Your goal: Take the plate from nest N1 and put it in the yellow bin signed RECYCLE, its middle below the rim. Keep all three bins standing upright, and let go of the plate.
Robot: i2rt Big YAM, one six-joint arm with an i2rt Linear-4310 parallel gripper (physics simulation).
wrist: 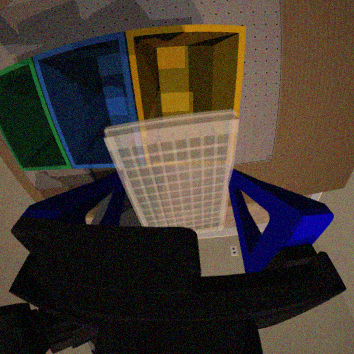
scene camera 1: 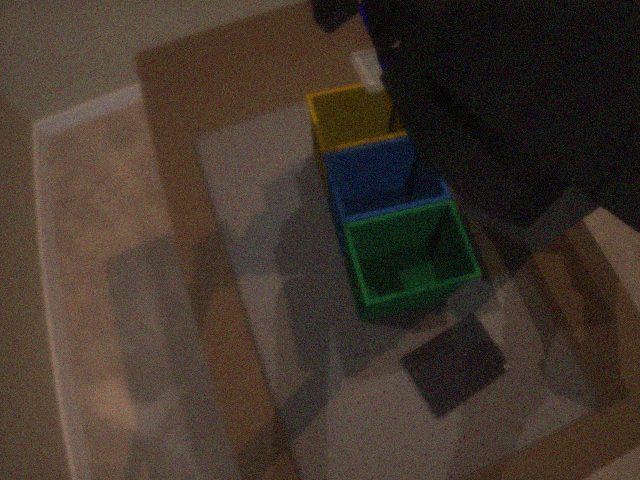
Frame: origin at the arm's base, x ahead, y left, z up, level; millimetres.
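Seen in the pictures: gripper, fingertip midpoint: point(wrist: 176, 175).
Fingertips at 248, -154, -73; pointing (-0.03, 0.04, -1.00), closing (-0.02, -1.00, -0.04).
Offsets run from my fingertips to a thing's top centre, as dx, dy, dz. "*": to the spot under its first point. Level surfaces: height alone.
The clear, pale plate @(-17, -2, +17) point(scene camera 1: 367, 70) point(wrist: 177, 170) has a grid of wells. My gripper point(wrist: 176, 175) is shut on it, with a blue finger at each long side. In the wrist view the plate's far end overlaps the near part of the yellow bin @(+29, -10, -106) point(scene camera 1: 351, 116) point(wrist: 241, 75); in the scene view its visible end overlaps that bin's back rim. The plate is outside the bin's cavity, seemingly above rim height. The yellow bin is upright and open at the top. The dark arm hides the fingertips in the scene view. The RECYCLE sign and nest N1 cannot be made out.
The blue bin @(+25, +122, -106) point(scene camera 1: 369, 175) point(wrist: 75, 100) stands upright beside the yellow one, then the green bin @(+21, +254, -106) point(scene camera 1: 413, 242) point(wrist: 20, 115), also upright. They stand on a grey mat @(dz -286) point(scene camera 1: 242, 136) point(wrist: 262, 100) on a brown table @(dz -299) point(scene camera 1: 217, 72) point(wrist: 320, 100). A dark square @(* -41, +435, -274) point(scene camera 1: 454, 366) lies near the green bin.
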